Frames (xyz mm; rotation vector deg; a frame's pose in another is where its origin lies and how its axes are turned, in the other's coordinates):
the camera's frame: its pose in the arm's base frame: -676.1 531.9 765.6 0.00 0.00 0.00
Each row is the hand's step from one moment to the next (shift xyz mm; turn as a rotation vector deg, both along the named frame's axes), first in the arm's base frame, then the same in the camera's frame.
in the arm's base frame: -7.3 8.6 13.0 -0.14 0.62 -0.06
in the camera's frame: -7.3 8.6 13.0 -0.14 0.62 -0.06
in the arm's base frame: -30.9 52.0 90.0 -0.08 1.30 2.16
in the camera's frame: -30.9 52.0 90.0 -0.08 1.30 2.16
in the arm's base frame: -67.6 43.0 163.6 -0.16 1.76 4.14
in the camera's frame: -67.6 43.0 163.6 -0.16 1.76 4.14
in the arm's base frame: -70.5 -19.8 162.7 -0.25 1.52 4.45
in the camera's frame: -70.5 -19.8 162.7 -0.25 1.52 4.45
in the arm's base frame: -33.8 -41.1 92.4 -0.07 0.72 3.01
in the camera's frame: -33.8 -41.1 92.4 -0.07 0.72 3.01
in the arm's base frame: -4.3 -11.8 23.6 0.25 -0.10 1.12
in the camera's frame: -4.3 -11.8 23.6 0.25 -0.10 1.12
